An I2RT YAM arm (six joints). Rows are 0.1 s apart.
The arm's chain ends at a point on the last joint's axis. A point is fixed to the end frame.
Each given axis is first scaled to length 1.
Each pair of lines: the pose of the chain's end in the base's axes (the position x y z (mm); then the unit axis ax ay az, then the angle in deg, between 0 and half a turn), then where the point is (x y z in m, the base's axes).
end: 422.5 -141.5 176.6 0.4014 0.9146 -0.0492 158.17
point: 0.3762 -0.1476 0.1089
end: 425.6 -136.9 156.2 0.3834 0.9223 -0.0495 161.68
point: 0.3755 -0.1435 0.0913
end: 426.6 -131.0 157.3 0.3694 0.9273 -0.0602 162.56
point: 0.3751 -0.1399 0.0938
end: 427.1 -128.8 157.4 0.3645 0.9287 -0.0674 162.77
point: 0.3750 -0.1389 0.0945
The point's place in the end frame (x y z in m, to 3 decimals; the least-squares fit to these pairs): 0.050 -0.042 0.050
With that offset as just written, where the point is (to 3 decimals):
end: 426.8 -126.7 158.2 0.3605 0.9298 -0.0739 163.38
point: 0.374 -0.138 0.096
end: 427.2 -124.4 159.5 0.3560 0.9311 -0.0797 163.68
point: 0.374 -0.136 0.098
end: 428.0 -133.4 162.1 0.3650 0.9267 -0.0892 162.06
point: 0.376 -0.146 0.100
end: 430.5 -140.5 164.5 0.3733 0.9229 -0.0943 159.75
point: 0.380 -0.154 0.101
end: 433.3 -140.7 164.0 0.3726 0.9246 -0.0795 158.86
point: 0.385 -0.153 0.099
